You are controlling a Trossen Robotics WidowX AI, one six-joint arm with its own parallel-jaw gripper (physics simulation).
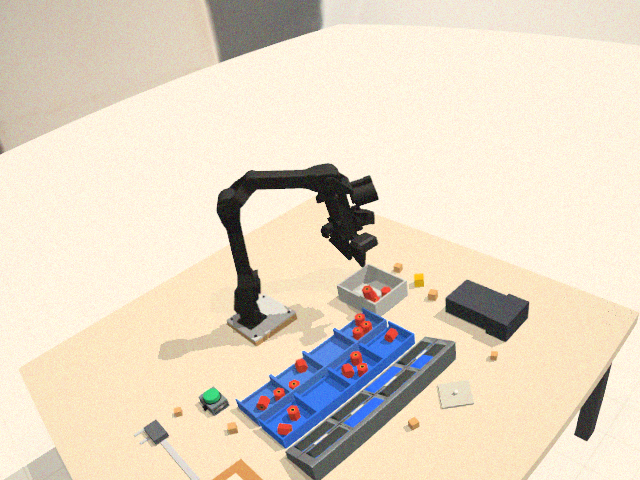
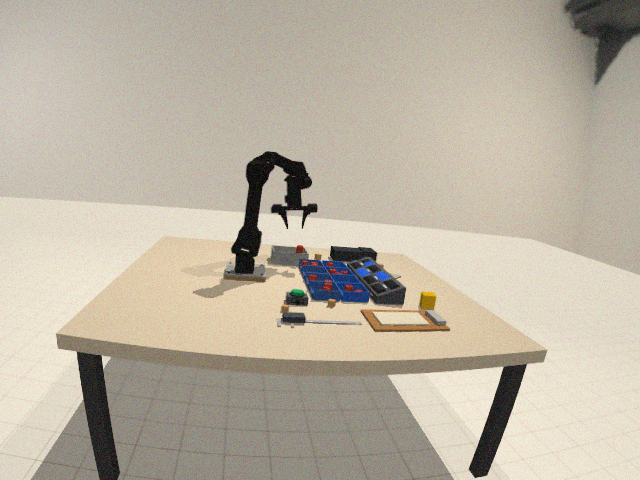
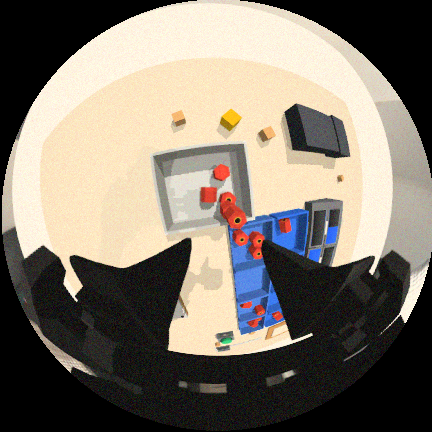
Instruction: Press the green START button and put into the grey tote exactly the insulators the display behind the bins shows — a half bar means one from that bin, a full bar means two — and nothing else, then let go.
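Places are measured from the arm's base along level axes (x right, y ahead, z up), in metres.
Pixels of known places: gripper, fingertip midpoint: [image 1: 356,263] [image 2: 294,228] [image 3: 226,244]; arm's base, origin of the base link: [image 1: 252,319] [image 2: 243,270].
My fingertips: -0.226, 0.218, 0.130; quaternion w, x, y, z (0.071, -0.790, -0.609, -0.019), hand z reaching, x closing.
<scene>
For each thing: its middle in the pictures, then the offset to it from my fingertips, as dx, dy, dz. "pt": a spot on its surface instead.
- grey tote, body centre: [image 3: 203,186] [image 1: 372,290] [image 2: 289,255] -0.049, -0.005, -0.125
- green START button, body centre: [image 1: 213,399] [image 2: 297,296] [image 3: 225,338] +0.490, -0.069, -0.132
- black box, body centre: [image 1: 486,308] [image 3: 321,132] [image 2: 353,254] -0.137, +0.313, -0.124
- yellow cube, body centre: [image 3: 229,119] [image 1: 419,280] -0.167, +0.073, -0.139
- caliper, body centre: [image 1: 165,452] [image 2: 320,321] [image 3: 238,345] +0.669, -0.037, -0.143
- brown-framed board, surface spot: [image 2: 368,320] pt +0.651, +0.109, -0.148
My gripper [image 1: 356,260] [image 2: 295,227] [image 3: 226,244] is open and empty, raised above the table near the grey tote [image 1: 356,300] [image 2: 281,256] [image 3: 163,200]. The tote holds several red insulators; one [image 3: 236,216] leans up at the corner nearest the bins, against another. The blue bins [image 1: 324,393] [image 2: 316,295] [image 3: 250,280] stand in two rows; some hold red insulators, others are empty. The display [image 1: 382,415] [image 2: 393,296] shows three blue bars, one shorter than the other two. The green START button [image 1: 211,395] [image 2: 296,292] [image 3: 226,341] is beyond the bins' far end from the tote.
A black box [image 1: 480,310] [image 2: 353,253] [image 3: 310,130] stands beyond the tote and display. A yellow cube [image 1: 418,280] [image 3: 230,119] and small wooden cubes lie near the tote. A caliper [image 1: 156,431] [image 2: 293,317] lies near the button. A brown-framed board [image 2: 368,320] lies at the front.
</scene>
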